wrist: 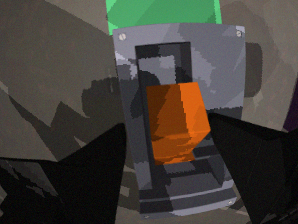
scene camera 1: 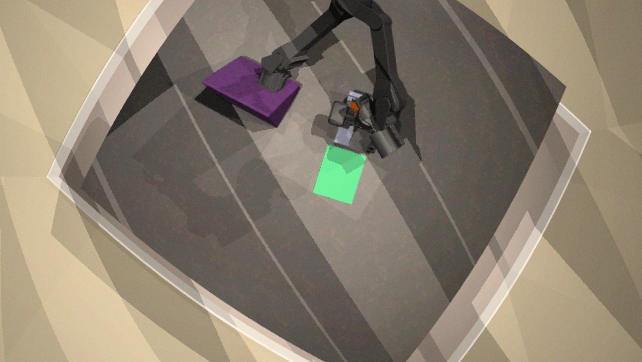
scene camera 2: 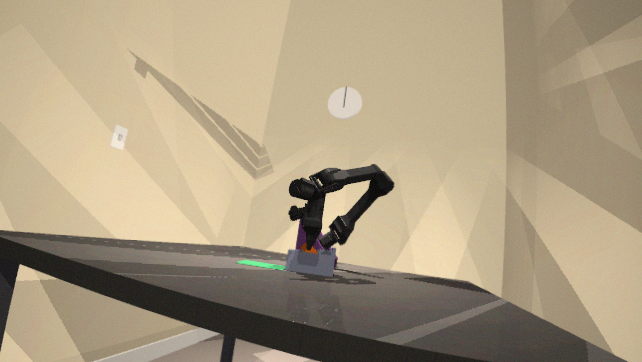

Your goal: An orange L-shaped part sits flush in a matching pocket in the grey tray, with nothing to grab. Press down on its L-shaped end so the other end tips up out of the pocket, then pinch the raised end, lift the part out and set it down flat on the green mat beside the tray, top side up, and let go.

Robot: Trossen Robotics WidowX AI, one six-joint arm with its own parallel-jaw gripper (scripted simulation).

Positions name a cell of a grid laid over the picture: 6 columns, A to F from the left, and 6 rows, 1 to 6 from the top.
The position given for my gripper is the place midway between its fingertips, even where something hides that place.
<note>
My gripper (scene camera 1: D3) is open, with nothing in its grasp. I also see an orange L-shaped part (wrist: D4) and a green mat (scene camera 1: D3).
My gripper also shows in the wrist view (wrist: D4) and in scene camera 2 (scene camera 2: C5).
</note>
